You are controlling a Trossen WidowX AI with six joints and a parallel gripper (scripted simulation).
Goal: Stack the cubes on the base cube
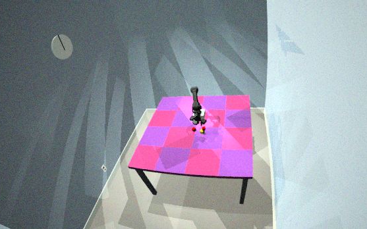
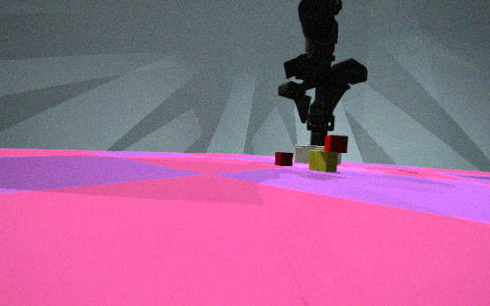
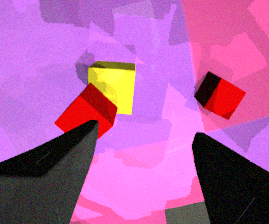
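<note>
Right now my gripper tip is 80 mm above the yellow cube, 30 mm to the right of it and 10 mm short of it.
</note>
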